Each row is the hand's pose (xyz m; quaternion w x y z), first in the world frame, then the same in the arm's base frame.
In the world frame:
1: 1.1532 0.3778 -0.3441 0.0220 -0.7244 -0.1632 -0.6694
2: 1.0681 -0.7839 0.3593 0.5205 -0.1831 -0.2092 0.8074
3: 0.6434 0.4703 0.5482 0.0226 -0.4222 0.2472 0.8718
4: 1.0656 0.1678 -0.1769 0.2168 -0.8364 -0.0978 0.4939
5: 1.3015 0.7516 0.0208 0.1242 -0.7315 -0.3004 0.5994
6: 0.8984 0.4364 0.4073 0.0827 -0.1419 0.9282 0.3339
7: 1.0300 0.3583 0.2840 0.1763 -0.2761 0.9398 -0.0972
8: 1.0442 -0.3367 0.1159 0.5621 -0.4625 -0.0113 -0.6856
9: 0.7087 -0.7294 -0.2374 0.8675 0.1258 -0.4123 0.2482
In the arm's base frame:
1: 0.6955 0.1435 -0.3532 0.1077 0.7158 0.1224 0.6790
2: 0.3072 -0.8628 0.4764 0.5898 -0.2659 -0.1509 0.7474
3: 0.1768 0.4684 0.4775 0.1036 -0.4200 0.3494 0.8311
4: 0.5531 -0.0168 -0.1694 0.2142 -0.8702 0.0244 0.4430
5: 0.9080 0.5207 -0.0255 0.1347 -0.7871 -0.1785 0.5748
6: 0.4237 0.3594 0.3627 0.1418 -0.0500 0.9548 0.2563
7: 0.5396 0.2378 0.2607 0.1766 -0.1735 0.9507 -0.1867
8: 0.4003 -0.4590 0.1796 0.4475 -0.4733 -0.0210 -0.7585
9: 0.0009 -0.8109 -0.1494 0.8826 0.0126 -0.4355 0.1769

